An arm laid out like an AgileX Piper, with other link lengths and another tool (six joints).
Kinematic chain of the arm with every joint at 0, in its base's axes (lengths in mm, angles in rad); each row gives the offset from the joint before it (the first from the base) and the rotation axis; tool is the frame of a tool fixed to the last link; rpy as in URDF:
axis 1: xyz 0 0 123 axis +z
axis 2: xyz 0 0 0 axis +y
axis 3: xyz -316.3 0 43.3 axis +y
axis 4: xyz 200.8 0 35.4 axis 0.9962 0 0.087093
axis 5: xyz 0 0 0 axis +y
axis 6: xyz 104.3 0 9.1 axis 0.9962 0 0.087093
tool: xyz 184.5 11 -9 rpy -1.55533 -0.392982 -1.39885
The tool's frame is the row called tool.
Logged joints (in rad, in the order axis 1, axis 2, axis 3, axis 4, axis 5, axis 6), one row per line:
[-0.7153, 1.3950, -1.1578, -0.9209, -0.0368, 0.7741]
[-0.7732, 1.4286, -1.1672, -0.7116, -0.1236, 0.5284]
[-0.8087, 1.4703, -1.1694, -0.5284, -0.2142, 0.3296]
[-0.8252, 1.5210, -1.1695, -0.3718, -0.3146, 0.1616]
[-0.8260, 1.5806, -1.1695, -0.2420, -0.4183, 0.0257]
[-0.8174, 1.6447, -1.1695, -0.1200, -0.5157, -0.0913]
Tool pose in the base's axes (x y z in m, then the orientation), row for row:
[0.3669, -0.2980, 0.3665, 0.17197, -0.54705, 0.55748, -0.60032]
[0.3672, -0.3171, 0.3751, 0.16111, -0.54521, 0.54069, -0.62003]
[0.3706, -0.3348, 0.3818, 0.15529, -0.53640, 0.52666, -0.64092]
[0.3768, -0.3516, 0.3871, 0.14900, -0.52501, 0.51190, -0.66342]
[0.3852, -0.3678, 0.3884, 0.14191, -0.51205, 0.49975, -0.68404]
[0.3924, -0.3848, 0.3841, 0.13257, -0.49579, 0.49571, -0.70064]
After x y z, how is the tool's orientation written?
As a quaternion, w x y z.
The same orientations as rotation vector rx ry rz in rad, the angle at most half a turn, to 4 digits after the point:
[-1.5526, 1.5822, -1.7038]
[-1.5567, 1.5438, -1.7704]
[-1.5365, 1.5086, -1.8359]
[-1.5092, 1.4715, -1.9070]
[-1.4778, 1.4423, -1.9742]
[-1.4384, 1.4382, -2.0327]

